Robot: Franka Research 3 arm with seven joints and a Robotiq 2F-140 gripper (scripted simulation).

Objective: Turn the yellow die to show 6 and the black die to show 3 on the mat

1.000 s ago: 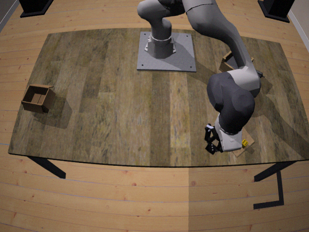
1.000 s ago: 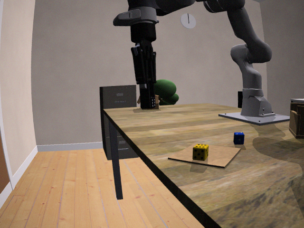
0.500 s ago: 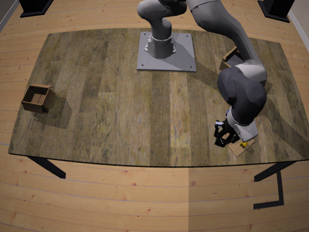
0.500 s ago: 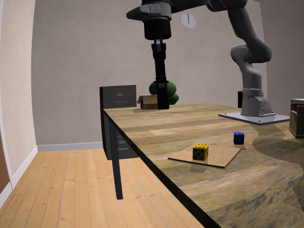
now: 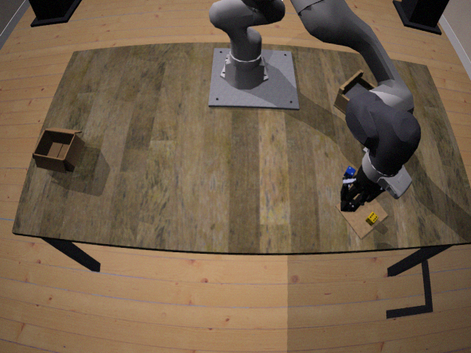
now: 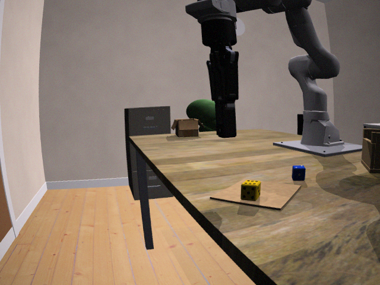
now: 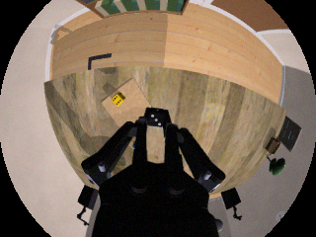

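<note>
Right now the tan mat is 30 mm behind my hand, 90 mm to the left of it and 140 mm below it. The rest, counted from my hand: blue die (170 mm behind, 50 mm to the left, 120 mm below); black die (20 mm below); yellow die (120 mm to the left, 120 mm below).
</note>
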